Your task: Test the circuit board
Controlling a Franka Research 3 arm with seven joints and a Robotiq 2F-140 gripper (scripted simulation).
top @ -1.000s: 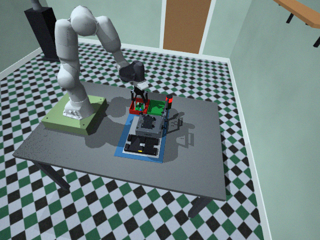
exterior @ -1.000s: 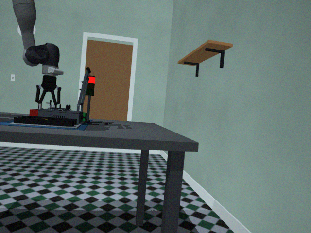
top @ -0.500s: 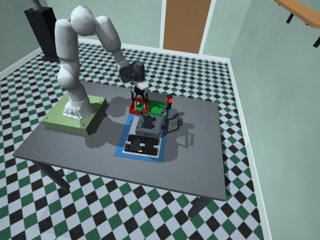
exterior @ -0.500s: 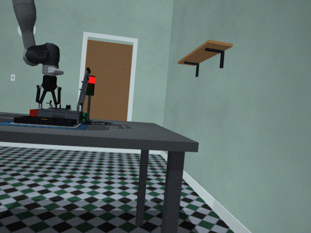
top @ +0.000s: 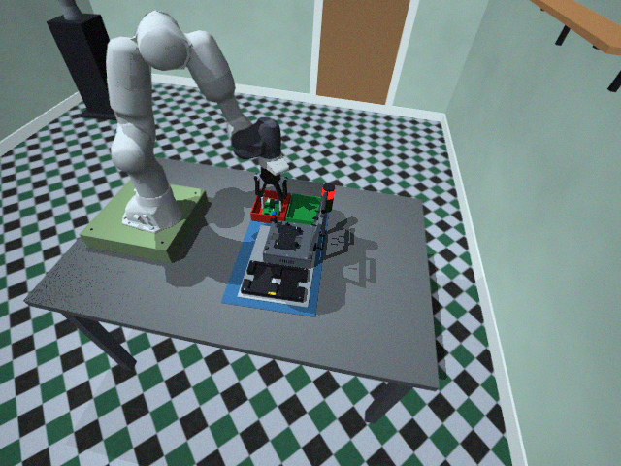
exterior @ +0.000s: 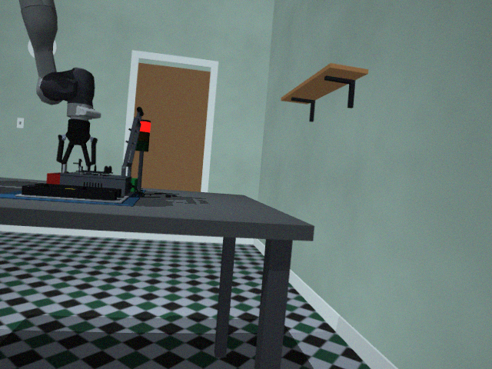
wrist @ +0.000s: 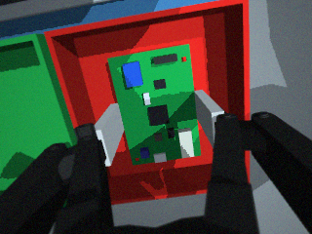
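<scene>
Right now my hand is 30 mm above the red bin. From my hand the other things lie so: black latch hook: 140 mm to the right, 40 mm ahead, 40 mm above; then green circuit board: 20 mm below; then green bin: 150 mm ahead, 30 mm below, 10 mm to the right.
</scene>
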